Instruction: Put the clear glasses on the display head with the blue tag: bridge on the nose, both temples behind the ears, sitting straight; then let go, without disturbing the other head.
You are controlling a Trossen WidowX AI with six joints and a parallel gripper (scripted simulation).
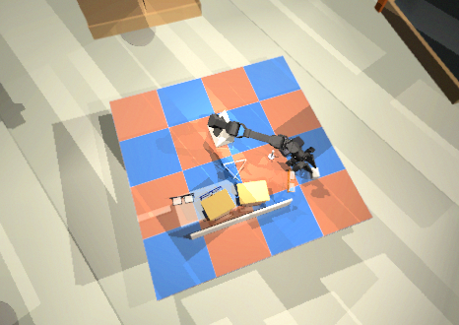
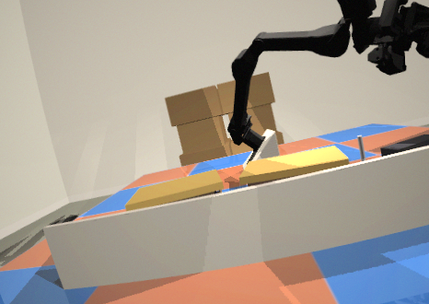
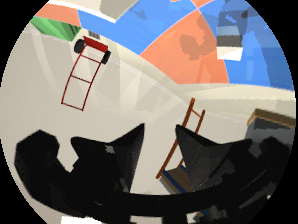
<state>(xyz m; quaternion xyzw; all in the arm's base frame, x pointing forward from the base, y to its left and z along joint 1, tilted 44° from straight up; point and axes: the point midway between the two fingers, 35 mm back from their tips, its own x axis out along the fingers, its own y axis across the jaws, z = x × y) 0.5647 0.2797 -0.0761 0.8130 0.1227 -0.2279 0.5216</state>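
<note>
Right now the upright pin is 26 cm behind my gripper tip, 24 cm below it and 7 cm to the right of it. Also, from my gripper tip: long white wall (43 cm to the right, 21 cm below, 2 cm ahead); black case (26 cm behind, 25 cm below, 8 cm to the left); white cube (24 cm below, 10 cm to the left, 3 cm behind).
</note>
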